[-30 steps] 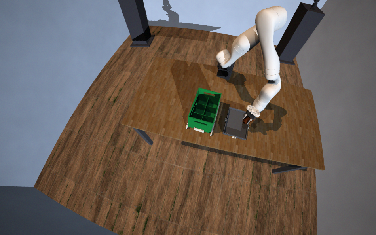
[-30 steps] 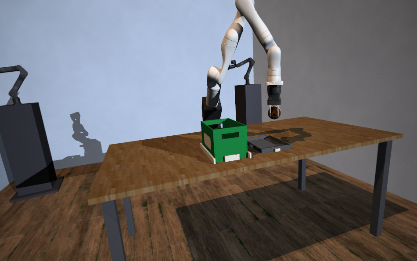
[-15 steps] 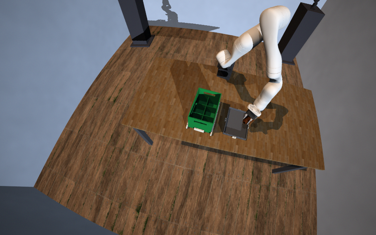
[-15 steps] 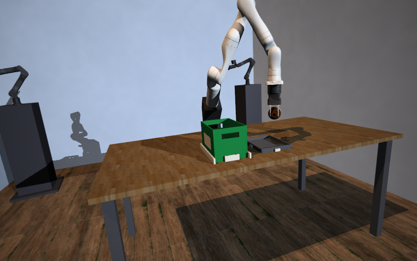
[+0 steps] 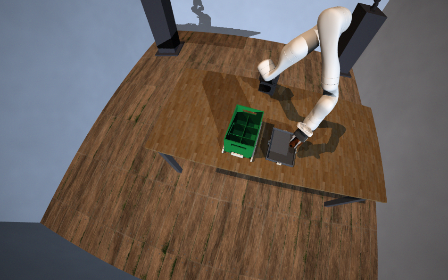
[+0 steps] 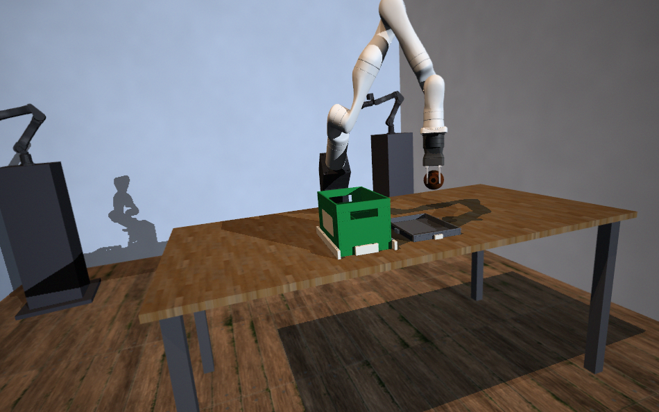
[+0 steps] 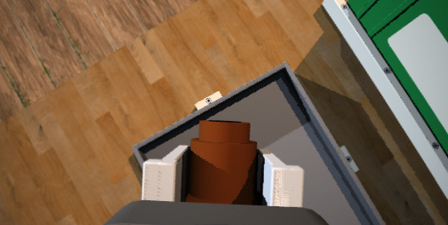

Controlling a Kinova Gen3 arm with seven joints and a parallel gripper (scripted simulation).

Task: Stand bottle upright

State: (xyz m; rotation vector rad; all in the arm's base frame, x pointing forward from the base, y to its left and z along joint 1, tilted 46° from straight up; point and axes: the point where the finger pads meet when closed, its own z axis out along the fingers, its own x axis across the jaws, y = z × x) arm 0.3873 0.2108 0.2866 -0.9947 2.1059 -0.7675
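Now: hand 40 mm past the brown bottle, 30 mm to the right of it and 10 mm above it. Also, from my hand: green crate: 100 mm behind, 290 mm to the right, 120 mm below; then tray: 70 mm behind, 10 mm to the right, 190 mm below.
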